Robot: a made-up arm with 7 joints.
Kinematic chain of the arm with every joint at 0, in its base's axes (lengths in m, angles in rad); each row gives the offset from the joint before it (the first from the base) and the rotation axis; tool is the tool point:
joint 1: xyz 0 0 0 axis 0 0.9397 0.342
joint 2: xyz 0 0 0 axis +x
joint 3: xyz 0 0 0 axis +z
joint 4: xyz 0.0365 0 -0.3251 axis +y
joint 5: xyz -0.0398 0 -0.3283 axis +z
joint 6: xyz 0 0 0 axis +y
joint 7: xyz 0 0 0 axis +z
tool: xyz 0 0 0
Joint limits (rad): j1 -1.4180..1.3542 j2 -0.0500..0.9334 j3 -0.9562..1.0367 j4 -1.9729..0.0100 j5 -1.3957..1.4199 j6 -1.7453..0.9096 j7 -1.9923..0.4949
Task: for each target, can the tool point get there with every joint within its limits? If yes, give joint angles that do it. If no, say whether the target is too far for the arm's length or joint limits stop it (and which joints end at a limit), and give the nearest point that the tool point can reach.
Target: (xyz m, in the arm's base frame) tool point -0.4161 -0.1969 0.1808
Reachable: no: joint limits stop it (at a limit: joint 1, joint 4) | nearest point -0.6040 -0.1578 -0.1917 | short by 0.419 m
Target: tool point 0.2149 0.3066 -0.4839
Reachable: yes | joints 0.1318 0.6300 -0.0979 -0.9847 -0.7433 0.6696 -1.2481
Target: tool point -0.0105 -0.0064 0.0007
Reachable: no: joint limits stop it (at a limit: joint 1, joint 3, joint 4) | nearest point -0.2675 -0.0878 -0.3171 | short by 0.417 m
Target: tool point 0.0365 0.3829 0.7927
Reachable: no: too far | nearest point 0.1660 0.2717 0.3638 | short by 0.462 m
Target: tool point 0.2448 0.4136 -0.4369
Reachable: yes | joints -0.1237 0.7411 0.0013 -0.5521 0.8082 -0.9647 -0.9473
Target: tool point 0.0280 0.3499 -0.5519
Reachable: yes | joints 0.1805 0.5657 0.0201 -0.4459 -0.9391 0.3397 -0.2737
